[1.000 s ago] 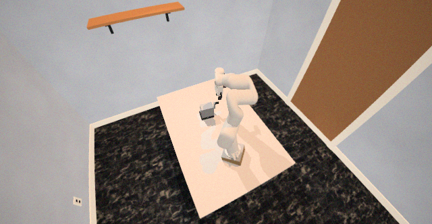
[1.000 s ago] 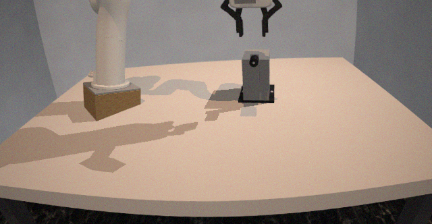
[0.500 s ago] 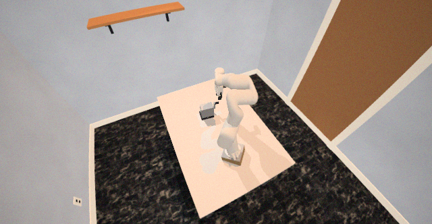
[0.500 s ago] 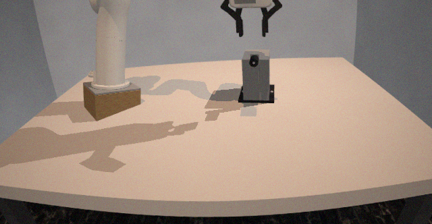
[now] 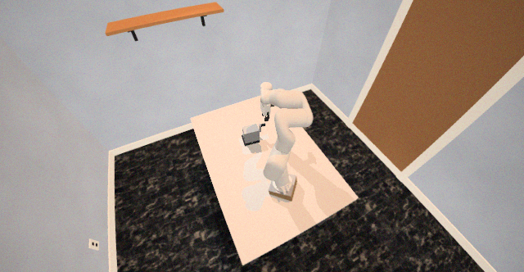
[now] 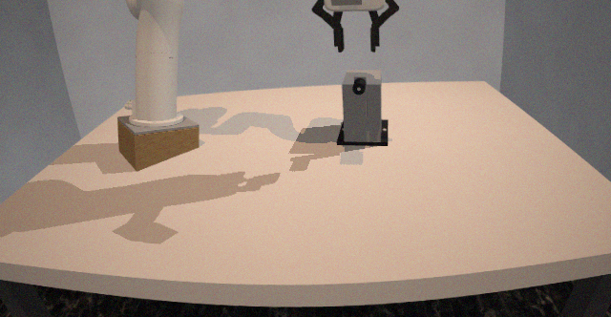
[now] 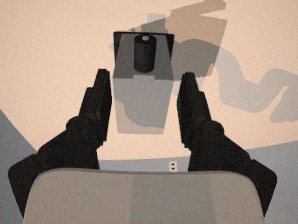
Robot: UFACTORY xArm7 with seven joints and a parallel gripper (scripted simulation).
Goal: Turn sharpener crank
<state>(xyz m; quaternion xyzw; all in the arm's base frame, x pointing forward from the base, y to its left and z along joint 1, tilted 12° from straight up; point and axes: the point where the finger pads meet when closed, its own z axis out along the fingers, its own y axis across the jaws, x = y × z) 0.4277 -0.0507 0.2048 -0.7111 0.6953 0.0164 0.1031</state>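
Right now my hand is 90 mm above the black crank knob and 20 mm to the right of it.
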